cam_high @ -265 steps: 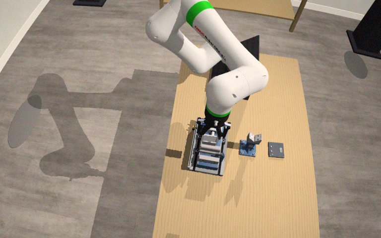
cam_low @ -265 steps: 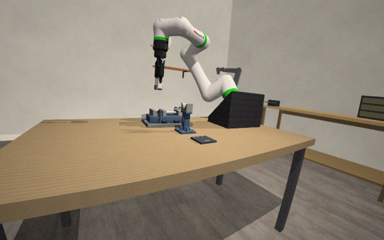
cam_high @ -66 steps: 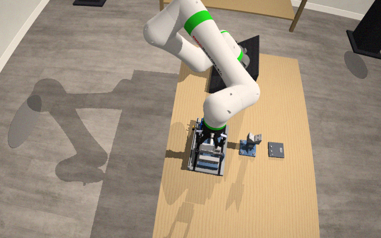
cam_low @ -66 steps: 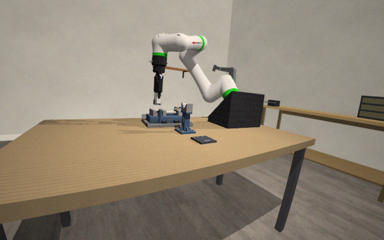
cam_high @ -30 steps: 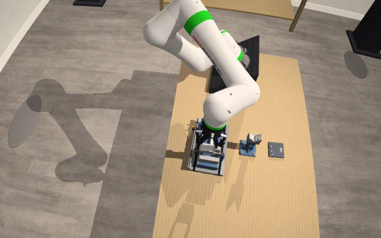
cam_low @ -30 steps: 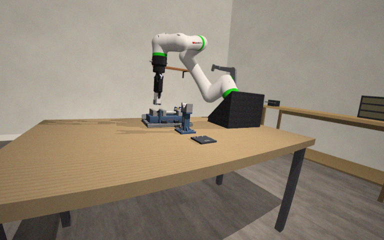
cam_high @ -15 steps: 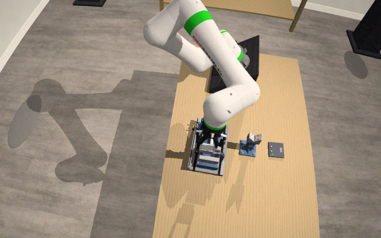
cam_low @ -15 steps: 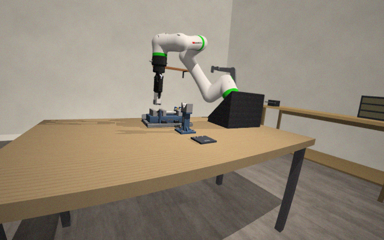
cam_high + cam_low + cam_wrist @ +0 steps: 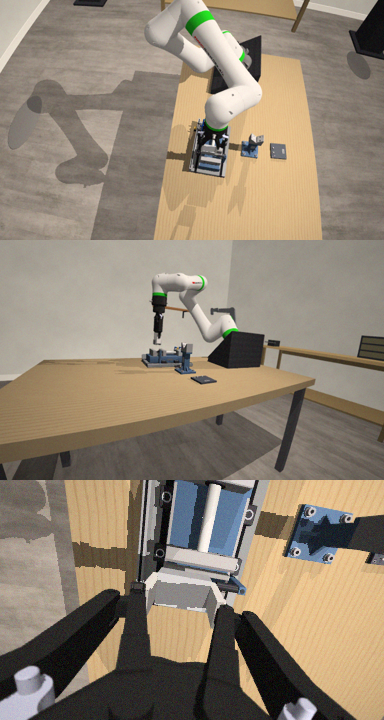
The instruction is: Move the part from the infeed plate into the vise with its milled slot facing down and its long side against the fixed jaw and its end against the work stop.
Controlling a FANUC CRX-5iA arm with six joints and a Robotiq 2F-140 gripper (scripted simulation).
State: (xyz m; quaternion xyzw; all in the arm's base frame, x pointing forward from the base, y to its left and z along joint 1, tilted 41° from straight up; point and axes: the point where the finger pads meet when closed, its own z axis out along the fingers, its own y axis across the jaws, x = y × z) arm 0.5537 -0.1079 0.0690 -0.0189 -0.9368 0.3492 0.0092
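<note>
My gripper is now 3 cm above the part. The rest, counted from my hand: white cylinder rod (9 cm below, 8 cm behind, 2 cm to the left); then moving jaw (9 cm below, 3 cm behind, 2 cm to the left); then work stop (8 cm below, 7 cm to the left).
</note>
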